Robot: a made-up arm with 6 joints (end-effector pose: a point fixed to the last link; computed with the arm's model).
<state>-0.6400 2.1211 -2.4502 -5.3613 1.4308 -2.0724</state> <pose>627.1 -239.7 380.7 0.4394 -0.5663 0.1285 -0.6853</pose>
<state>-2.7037 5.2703 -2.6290 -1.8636 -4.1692 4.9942</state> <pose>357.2 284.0 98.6 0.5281 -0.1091 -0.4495 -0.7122</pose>
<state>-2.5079 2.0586 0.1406 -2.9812 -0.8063 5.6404</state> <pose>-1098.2 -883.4 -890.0 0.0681 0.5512 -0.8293 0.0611</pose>
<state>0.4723 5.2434 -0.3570 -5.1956 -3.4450 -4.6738</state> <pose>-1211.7 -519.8 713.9 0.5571 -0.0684 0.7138 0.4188</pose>
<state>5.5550 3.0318 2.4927 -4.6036 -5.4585 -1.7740</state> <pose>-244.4 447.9 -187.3 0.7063 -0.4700 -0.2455 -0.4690</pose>
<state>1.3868 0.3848 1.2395 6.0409 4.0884 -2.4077</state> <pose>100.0 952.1 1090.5 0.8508 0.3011 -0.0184 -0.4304</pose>
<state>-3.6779 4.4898 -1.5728 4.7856 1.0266 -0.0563</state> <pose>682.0 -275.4 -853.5 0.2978 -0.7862 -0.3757 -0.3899</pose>
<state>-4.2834 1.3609 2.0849 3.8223 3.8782 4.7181</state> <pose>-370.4 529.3 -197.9 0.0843 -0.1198 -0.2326 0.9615</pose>
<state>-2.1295 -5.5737 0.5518 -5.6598 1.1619 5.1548</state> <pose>-615.5 -1242.8 938.0 0.2863 0.4410 0.7744 -0.3518</pose>
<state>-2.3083 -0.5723 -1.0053 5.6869 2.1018 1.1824</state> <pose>715.8 855.9 1026.4 0.8224 0.1947 -0.3219 -0.4267</pose>
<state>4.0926 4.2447 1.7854 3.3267 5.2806 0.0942</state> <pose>565.0 673.4 534.4 0.7656 0.2008 -0.3090 0.5273</pose>
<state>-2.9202 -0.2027 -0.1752 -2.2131 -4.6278 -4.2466</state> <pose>504.0 217.8 1634.8 0.1238 -0.4348 -0.6785 -0.5790</pose>
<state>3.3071 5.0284 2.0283 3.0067 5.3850 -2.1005</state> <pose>200.7 11.0 906.4 0.3242 0.6686 -0.3176 -0.5891</pose>
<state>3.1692 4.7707 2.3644 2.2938 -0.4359 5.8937</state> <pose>227.1 21.9 720.9 0.6446 0.1964 -0.5178 -0.5271</pose>
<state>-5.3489 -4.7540 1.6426 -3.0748 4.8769 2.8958</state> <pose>384.2 608.6 -561.5 0.6263 0.3973 -0.6397 0.2020</pose>
